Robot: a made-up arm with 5 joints. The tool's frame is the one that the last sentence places.
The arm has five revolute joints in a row. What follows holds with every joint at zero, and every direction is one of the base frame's.
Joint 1 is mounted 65 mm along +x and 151 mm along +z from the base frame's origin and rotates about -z.
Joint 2 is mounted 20 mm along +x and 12 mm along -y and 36 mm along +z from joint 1 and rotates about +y.
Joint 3 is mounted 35 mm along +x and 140 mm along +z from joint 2 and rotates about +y.
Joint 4 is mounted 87 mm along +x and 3 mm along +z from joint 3 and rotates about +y.
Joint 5 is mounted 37 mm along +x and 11 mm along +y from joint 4 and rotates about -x.
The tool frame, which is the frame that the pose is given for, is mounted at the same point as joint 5; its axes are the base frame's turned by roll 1.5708, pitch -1.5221 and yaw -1.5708 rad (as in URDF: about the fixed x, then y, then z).
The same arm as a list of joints. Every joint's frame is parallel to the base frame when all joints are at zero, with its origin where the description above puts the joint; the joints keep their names.
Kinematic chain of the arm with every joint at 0, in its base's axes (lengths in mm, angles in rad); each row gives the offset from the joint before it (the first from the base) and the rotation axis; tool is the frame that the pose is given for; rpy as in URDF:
joint 1: xyz 65.0 0.0 151.0 axis -z
joint 2: xyz 20.0 -12.0 36.0 axis +y
joint 3: xyz 35.0 0.0 140.0 axis +y
joint 4: xyz 87.0 0.0 3.0 axis +y
joint 5: xyz 37.0 11.0 0.0 axis -x
tool: xyz 0.0 0.0 0.0 rpy 1.5708 -1.5221 -1.5708

